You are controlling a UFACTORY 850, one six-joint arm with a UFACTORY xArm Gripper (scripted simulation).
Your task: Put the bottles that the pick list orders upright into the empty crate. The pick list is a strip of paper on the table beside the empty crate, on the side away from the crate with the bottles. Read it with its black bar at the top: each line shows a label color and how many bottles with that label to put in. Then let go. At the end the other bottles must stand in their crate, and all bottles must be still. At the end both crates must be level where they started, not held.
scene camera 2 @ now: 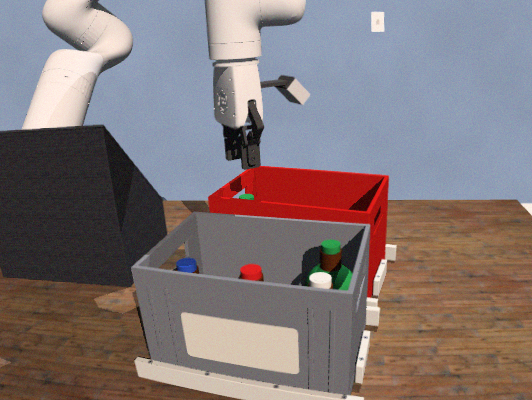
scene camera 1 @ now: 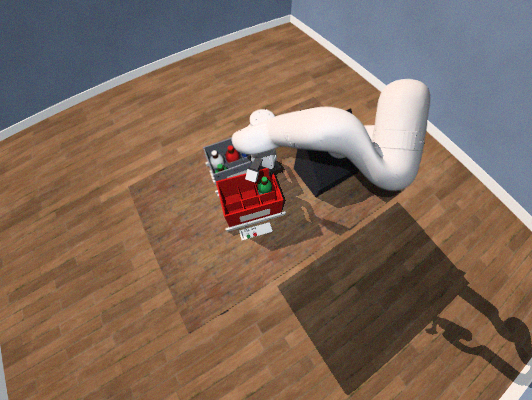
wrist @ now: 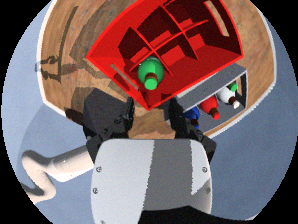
Labels:
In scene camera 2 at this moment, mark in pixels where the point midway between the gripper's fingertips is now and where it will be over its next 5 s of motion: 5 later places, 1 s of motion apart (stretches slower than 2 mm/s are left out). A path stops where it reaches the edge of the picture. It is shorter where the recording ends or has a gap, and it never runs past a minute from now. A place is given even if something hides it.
My gripper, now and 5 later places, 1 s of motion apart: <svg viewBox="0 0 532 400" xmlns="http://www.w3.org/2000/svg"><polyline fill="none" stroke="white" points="242,163 281,179 329,202 330,219 330,243 330,261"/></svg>

